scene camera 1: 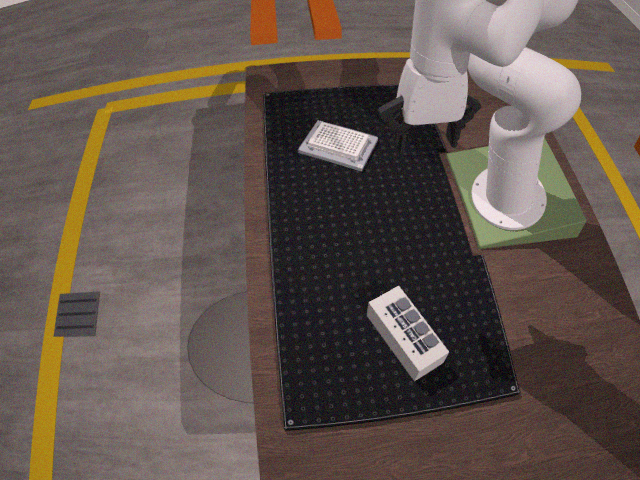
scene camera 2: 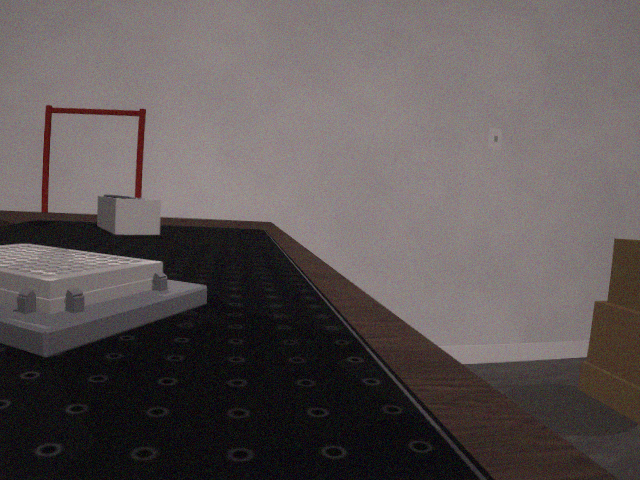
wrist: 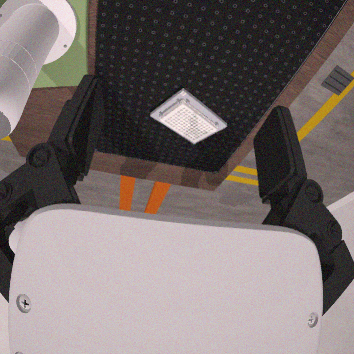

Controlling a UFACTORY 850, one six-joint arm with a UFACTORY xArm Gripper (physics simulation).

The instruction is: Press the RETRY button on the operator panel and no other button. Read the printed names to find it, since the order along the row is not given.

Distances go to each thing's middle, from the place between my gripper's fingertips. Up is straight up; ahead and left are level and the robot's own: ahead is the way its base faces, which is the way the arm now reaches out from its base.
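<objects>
Grey holder (scene camera 1: 303,149): from my hand, 2 cm ahead, 35 cm to the right, 32 cm below. White well plate (scene camera 1: 339,141): 2 cm ahead of my hand, 35 cm to the right, 31 cm below. Operator panel (scene camera 1: 400,335): my gripper 6 cm short of it, 17 cm to the right of it, 30 cm above it.
</objects>
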